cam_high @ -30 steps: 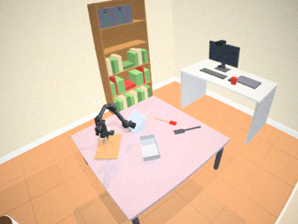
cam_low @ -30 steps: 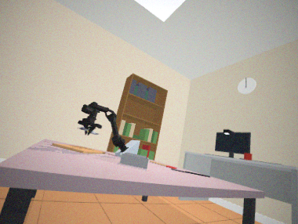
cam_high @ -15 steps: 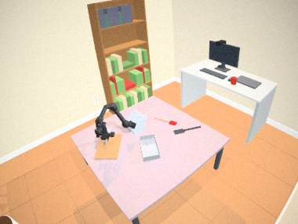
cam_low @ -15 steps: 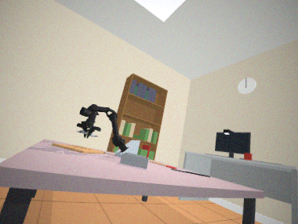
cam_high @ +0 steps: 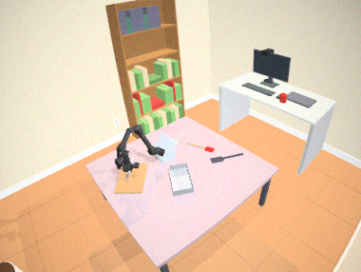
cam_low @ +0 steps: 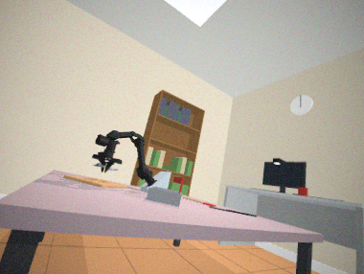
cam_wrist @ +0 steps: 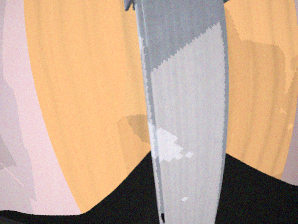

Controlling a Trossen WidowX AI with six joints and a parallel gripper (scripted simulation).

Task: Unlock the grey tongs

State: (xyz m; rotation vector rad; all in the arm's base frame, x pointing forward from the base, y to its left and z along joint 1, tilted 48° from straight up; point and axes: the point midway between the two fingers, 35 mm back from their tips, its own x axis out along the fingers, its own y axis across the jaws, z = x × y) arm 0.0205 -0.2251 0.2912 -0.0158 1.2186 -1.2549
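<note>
The wooden board lies 6 cm below my gripper tip and 1 cm behind it. Also, from my gripper tip: grey roasting tin (33 cm ahead, 28 cm to the left, 4 cm below).
</note>
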